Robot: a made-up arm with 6 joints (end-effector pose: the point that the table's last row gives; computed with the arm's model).
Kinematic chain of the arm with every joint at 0, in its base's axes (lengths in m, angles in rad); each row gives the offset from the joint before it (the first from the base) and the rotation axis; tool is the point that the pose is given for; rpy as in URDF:
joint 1: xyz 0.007 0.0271 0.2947 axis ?
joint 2: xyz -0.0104 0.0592 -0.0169 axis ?
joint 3: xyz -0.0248 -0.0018 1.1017 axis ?
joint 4: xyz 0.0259 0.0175 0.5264 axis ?
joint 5: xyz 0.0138 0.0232 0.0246 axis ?
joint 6: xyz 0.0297 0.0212 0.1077 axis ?
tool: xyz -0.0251 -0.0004 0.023 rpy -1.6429 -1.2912 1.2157
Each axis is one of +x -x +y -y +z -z.
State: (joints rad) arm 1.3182 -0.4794 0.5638 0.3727 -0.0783 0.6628
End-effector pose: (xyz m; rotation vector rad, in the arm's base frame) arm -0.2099 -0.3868 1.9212 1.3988 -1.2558 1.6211
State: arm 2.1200 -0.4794 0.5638 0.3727 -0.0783 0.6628
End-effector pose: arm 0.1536 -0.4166 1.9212 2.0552 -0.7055 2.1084
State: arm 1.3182 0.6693 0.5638 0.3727 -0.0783 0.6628
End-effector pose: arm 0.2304 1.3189 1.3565 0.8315 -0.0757 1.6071
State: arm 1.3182 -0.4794 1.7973 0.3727 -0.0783 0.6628
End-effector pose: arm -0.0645 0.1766 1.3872 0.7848 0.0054 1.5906
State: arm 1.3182 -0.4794 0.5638 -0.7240 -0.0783 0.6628
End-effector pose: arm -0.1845 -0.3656 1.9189 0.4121 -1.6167 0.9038
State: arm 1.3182 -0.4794 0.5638 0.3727 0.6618 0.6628
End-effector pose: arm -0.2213 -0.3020 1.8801 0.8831 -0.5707 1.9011
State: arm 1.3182 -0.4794 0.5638 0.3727 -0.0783 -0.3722
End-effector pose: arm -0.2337 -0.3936 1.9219 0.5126 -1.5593 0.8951
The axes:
joint 1: +z
joint 2: +y
joint 3: +y
joint 4: +z
joint 5: +y
joint 6: +z

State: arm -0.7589 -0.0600 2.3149 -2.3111 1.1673 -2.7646
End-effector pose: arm 0.2105 -0.2703 1.0560 0.1730 -0.6449 -1.1466
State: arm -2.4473 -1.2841 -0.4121 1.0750 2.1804 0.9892
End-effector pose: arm 1.3089 0.8714 0.5658 -0.9406 0.3559 -1.3122
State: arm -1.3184 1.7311 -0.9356 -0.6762 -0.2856 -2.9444
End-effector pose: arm 0.5068 -1.5283 0.5537 1.0337 -1.5234 0.4506
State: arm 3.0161 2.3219 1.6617 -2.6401 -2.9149 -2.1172
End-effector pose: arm -0.4123 0.0353 -0.6642 -1.2953 0.1909 -2.5426
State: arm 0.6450 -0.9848 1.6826 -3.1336 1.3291 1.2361
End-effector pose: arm -0.5630 -0.3352 1.3734 -0.8407 -1.0150 -1.5567
